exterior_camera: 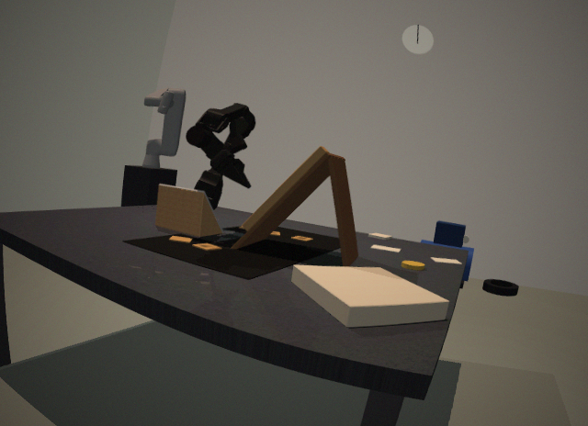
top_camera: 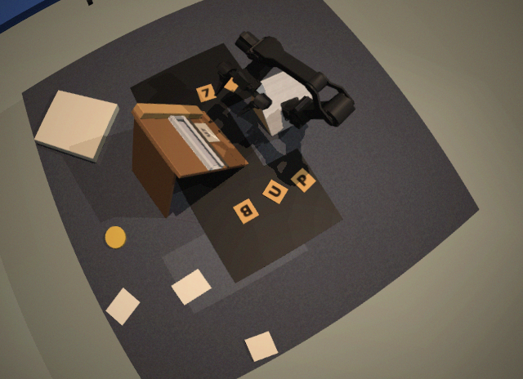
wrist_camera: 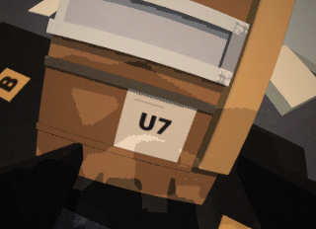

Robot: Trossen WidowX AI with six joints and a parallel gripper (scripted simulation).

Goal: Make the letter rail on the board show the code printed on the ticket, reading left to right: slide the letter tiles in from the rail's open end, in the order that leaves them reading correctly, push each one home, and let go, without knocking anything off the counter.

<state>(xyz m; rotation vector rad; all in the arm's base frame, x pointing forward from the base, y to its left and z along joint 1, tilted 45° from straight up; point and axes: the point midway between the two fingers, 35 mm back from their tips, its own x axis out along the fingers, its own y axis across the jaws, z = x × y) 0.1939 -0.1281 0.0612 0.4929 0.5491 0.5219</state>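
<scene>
The letter tile is 160 mm to the right of my gripper tip and 160 mm below it. Also, from my gripper tip: white ticket (90 mm below, 70 mm ahead, 10 mm to the left); dark mat (160 mm below, 50 mm to the left, 10 mm behind); yellow disc (470 mm ahead, 160 mm to the left, 160 mm below).
</scene>
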